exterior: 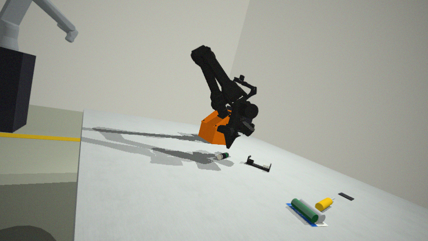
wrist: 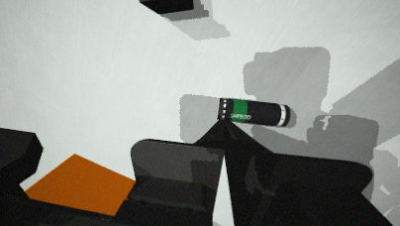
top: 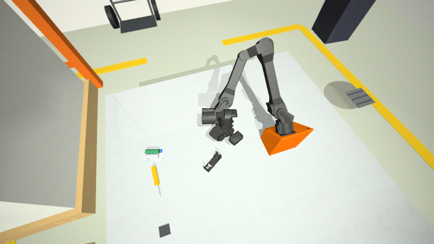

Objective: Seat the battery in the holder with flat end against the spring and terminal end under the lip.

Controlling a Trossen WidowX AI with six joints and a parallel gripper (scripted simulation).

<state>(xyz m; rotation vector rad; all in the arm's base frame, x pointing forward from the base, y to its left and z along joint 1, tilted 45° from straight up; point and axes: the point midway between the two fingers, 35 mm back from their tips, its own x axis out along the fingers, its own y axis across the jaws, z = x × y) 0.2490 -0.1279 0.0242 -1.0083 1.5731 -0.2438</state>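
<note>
Now: gripper tip 10 mm short of the battery, 20 mm to the left of it and 20 mm above it. The rest, counted from my gripper tip: yellow-handled screwdriver 370 mm ahead, 150 mm to the left, 30 mm below.
</note>
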